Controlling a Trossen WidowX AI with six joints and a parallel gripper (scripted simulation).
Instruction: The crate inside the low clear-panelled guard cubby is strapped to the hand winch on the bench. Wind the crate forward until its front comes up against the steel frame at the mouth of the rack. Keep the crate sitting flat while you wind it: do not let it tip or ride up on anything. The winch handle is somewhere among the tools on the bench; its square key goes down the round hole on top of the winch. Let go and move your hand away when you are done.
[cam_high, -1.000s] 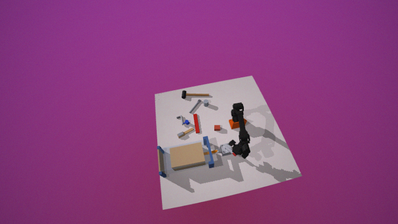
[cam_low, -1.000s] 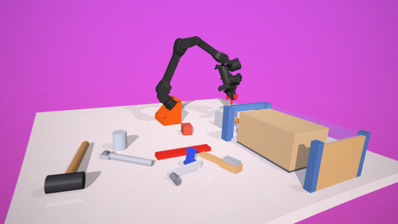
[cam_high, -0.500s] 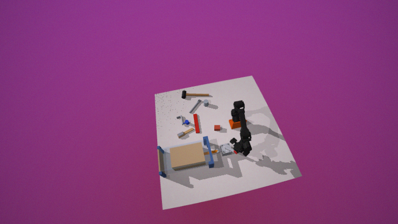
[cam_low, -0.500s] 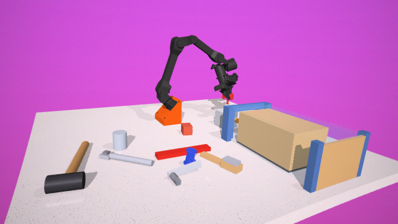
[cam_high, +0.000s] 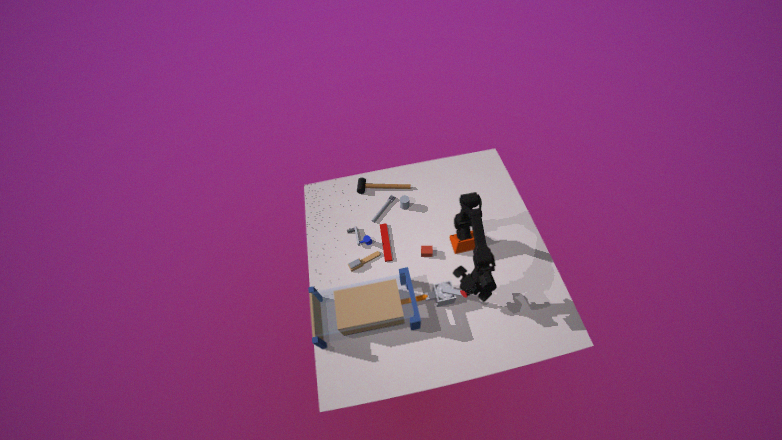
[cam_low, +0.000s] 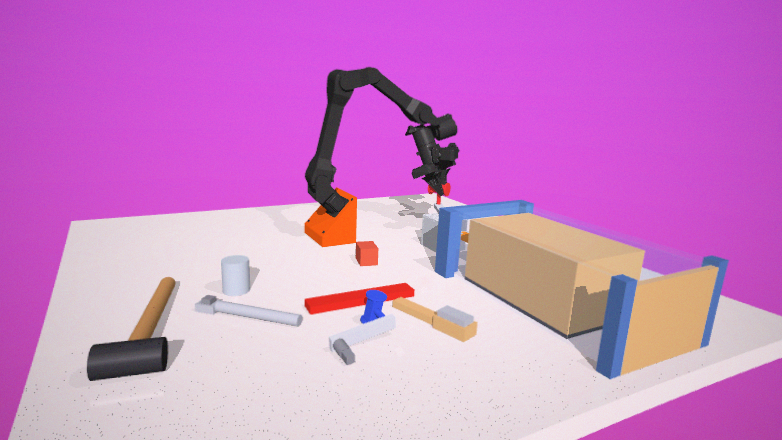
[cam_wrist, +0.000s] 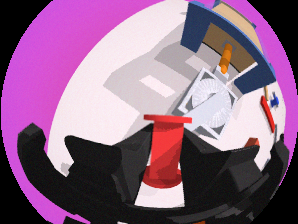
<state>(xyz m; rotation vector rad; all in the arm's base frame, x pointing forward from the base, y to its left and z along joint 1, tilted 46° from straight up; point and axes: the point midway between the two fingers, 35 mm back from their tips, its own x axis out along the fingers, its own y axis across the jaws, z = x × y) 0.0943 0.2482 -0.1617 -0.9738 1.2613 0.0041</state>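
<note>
Now: the red-knobbed crank 20 mm ahead of my gripper tip, 20 mm to the right of it and 30 mm below it. Also, from my gripper tip: rack (480 mm ahead, 50 mm to the right, 50 mm below); then red knob (10 mm behind, 10 mm to the right); then grey winch (60 mm ahead, 60 mm to the right, 100 mm below).
</note>
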